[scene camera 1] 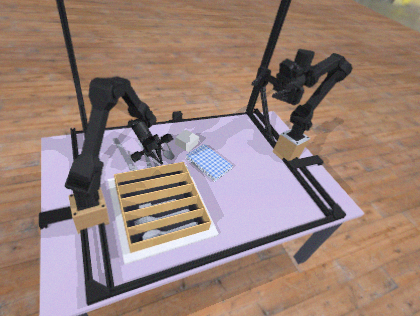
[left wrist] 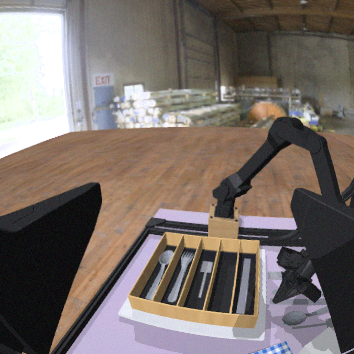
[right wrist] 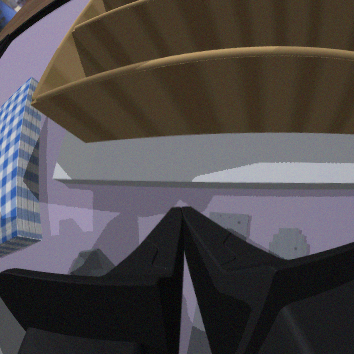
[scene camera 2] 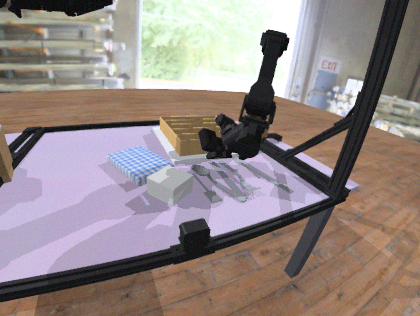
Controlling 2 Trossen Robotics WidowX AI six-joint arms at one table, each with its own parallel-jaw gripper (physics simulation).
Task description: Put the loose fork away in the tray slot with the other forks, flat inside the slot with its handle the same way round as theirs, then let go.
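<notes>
The loose fork [scene camera 2: 248,184] lies among other loose cutlery, tines away from the tray [scene camera 1: 170,237] [scene camera 2: 187,142] [left wrist: 200,314] [right wrist: 215,95]. Grey handle ends show beyond the right fingers in the right wrist view; I cannot tell which is the fork's. In the left wrist view the slotted fork [left wrist: 177,282] lies in the second slot from the left, tines at the far end. My right gripper [scene camera 1: 161,162] [left wrist: 272,302] [right wrist: 180,215] is shut and empty, fingertips together, low over the cutlery beside the tray. My left gripper [left wrist: 200,195] is open and empty, high above the table.
A loose spoon [scene camera 2: 200,170] and a knife [scene camera 2: 272,181] lie near the fork. A grey-white block [scene camera 1: 187,140] [scene camera 2: 170,186] and a blue checked cloth [scene camera 1: 211,162] [scene camera 2: 137,162] [right wrist: 15,160] lie beside the cutlery. A white board [left wrist: 200,328] is under the tray.
</notes>
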